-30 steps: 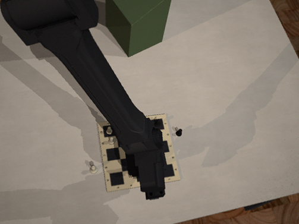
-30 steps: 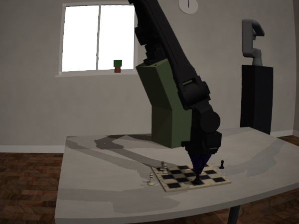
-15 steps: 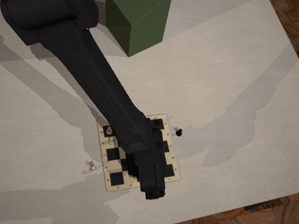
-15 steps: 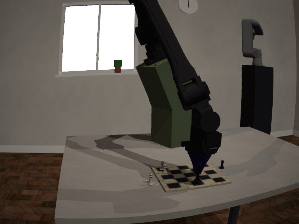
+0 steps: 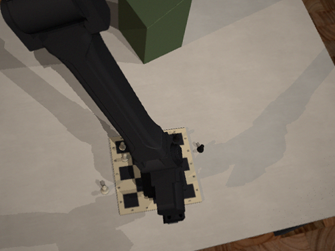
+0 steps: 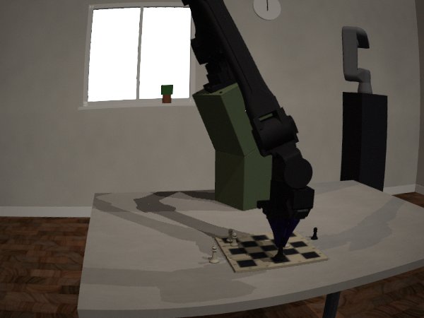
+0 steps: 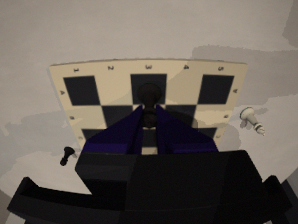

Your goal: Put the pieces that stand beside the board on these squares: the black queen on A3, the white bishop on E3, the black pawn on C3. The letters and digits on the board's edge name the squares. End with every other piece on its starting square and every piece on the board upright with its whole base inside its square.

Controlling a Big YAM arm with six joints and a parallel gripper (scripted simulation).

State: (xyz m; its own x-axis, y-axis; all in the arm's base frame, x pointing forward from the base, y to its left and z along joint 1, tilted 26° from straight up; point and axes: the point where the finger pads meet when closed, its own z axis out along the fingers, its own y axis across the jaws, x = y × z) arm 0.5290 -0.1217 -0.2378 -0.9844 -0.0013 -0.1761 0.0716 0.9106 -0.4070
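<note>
The black queen lies 10 mm below my hand. The rest, counted from my hand: chessboard 70 mm behind, 10 mm to the left, 40 mm below; white bishop 40 mm behind, 140 mm to the right, 20 mm below.
</note>
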